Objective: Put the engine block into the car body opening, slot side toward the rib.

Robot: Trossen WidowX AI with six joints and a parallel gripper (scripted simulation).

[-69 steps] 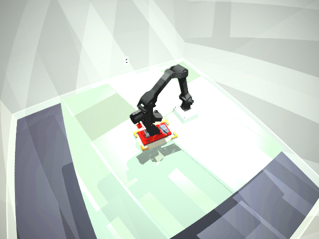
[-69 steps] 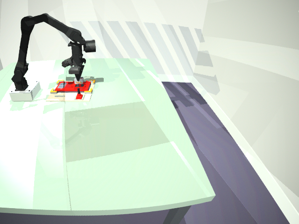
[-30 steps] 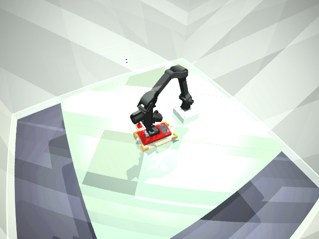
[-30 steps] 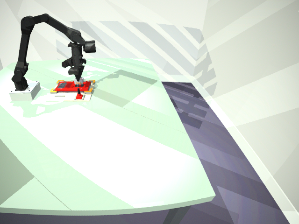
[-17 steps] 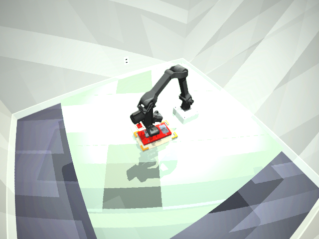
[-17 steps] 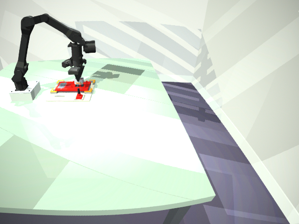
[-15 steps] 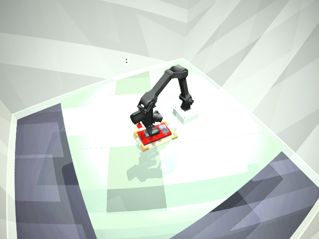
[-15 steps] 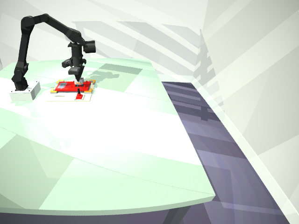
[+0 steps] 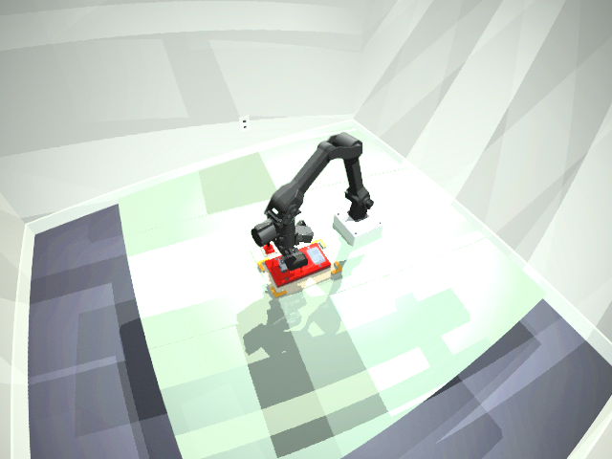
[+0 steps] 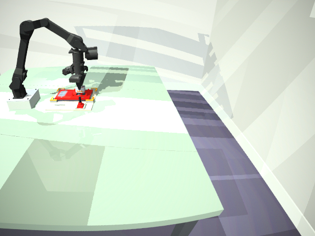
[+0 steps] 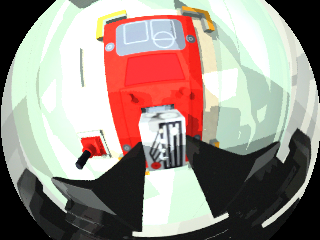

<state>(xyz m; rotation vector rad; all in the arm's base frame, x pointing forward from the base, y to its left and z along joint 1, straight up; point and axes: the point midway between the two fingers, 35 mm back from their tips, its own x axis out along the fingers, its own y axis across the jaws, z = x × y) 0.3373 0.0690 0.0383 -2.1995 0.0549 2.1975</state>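
My gripper tip is 1 cm above the grey engine block.
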